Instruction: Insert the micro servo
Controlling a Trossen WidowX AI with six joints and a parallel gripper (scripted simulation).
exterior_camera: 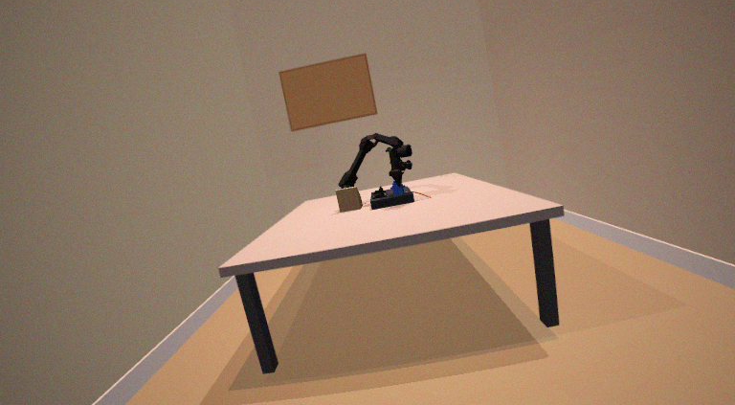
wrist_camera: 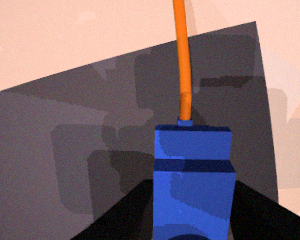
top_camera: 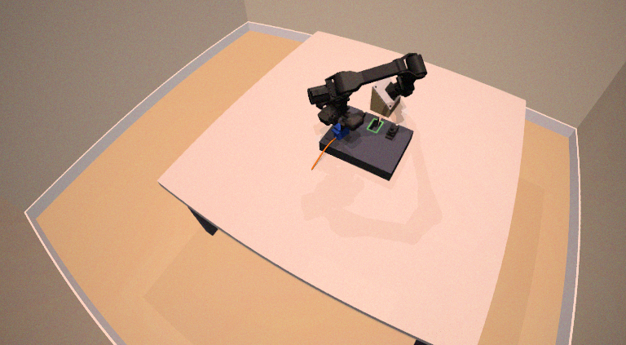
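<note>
Now: gripper tip 2 cm past the dark deck, 10 cm to the right of it and 7 cm above it.
</note>
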